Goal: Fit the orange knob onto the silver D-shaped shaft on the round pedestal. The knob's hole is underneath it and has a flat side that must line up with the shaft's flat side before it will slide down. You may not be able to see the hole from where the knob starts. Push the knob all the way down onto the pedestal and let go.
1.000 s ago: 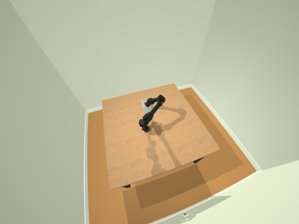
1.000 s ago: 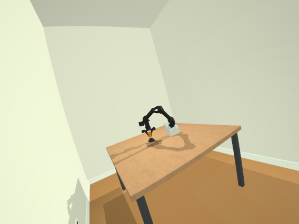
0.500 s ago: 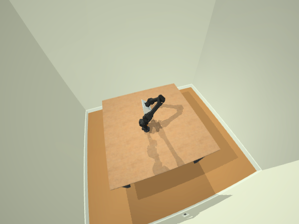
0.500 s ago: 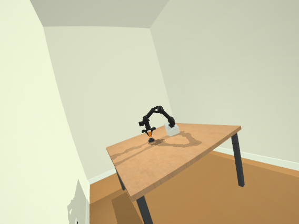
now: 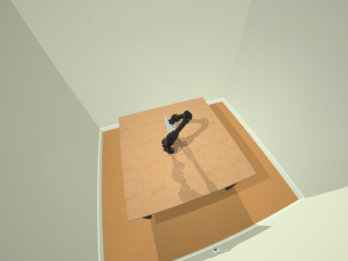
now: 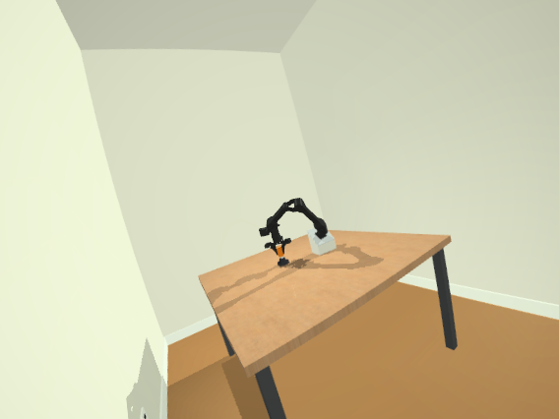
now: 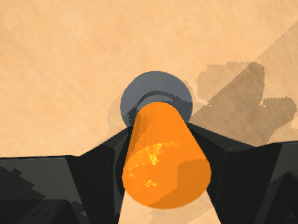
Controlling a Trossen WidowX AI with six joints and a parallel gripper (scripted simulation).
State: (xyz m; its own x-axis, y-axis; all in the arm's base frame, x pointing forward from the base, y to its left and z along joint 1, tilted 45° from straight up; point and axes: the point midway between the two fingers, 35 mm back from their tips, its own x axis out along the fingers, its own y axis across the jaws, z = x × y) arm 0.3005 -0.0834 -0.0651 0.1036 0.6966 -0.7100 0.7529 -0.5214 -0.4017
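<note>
Right now my gripper tip is 30 mm below the orange knob. Round my gripper tip: pedestal (40 mm below).
</note>
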